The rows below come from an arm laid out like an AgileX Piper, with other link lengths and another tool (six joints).
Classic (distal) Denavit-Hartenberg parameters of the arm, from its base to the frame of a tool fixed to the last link. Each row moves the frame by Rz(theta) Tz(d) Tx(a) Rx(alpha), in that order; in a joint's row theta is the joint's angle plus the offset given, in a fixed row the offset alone. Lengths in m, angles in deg.
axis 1: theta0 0; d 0.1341; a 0; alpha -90
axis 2: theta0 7.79; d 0; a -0.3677; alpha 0
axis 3: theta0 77.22; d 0; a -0.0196; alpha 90
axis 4: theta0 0; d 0.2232; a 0; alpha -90
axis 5: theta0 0; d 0; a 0; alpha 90
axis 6: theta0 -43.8; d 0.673; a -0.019; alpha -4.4
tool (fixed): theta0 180; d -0.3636; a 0; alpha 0
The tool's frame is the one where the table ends.
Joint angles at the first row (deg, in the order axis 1, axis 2, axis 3, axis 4, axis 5, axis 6):
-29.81, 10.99, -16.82, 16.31, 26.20, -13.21
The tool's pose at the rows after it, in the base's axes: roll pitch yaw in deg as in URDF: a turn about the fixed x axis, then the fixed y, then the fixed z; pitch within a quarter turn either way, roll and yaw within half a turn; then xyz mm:
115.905 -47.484 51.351 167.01 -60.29 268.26
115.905 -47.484 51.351 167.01 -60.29 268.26
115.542 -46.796 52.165 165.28 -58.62 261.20
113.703 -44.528 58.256 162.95 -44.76 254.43
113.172 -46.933 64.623 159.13 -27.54 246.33
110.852 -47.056 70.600 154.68 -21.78 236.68
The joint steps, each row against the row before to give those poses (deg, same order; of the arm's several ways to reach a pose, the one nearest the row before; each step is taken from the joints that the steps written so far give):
0.00, 0.00, 0.00, 0.00, 0.00, 0.01
0.00, 0.00, 0.00, 0.00, 0.00, 0.00
0.76, -1.14, 1.27, -0.74, -0.28, -0.01
5.18, -2.73, 1.09, -2.63, 0.69, 0.19
7.50, -3.39, 1.15, -2.53, 1.08, 4.98
6.97, -3.63, 2.33, -5.67, -0.61, 5.44

